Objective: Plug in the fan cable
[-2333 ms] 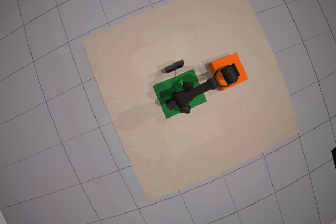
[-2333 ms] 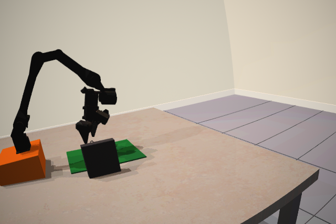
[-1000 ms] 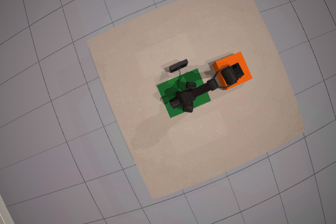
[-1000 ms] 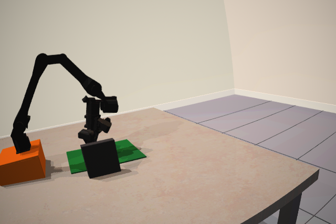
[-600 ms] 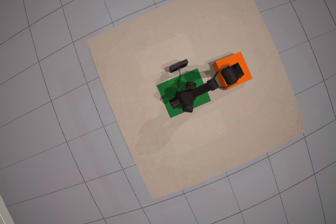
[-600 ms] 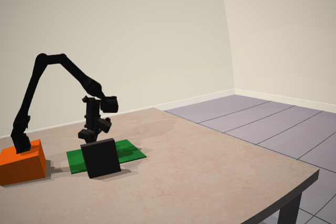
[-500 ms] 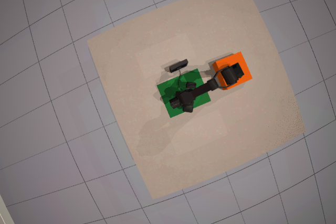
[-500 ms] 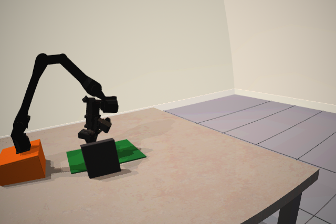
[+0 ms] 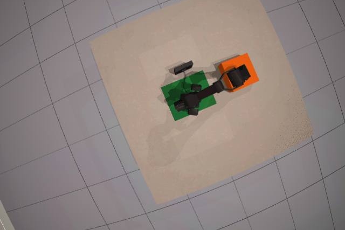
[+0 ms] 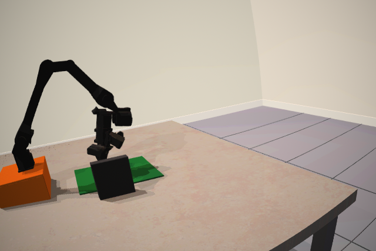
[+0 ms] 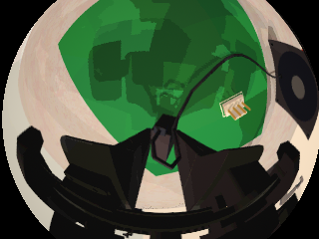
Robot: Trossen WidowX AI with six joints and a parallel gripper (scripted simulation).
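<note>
My gripper tip is 50 mm to the left of the green board, 40 mm above it and 30 mm short of it. The rest, counted from my gripper tip: white four-pin header 90 mm to the right, 30 mm below, 20 mm behind; then black fan 220 mm to the right, 30 mm above, 10 mm behind; then dark plug 10 mm behind.
</note>
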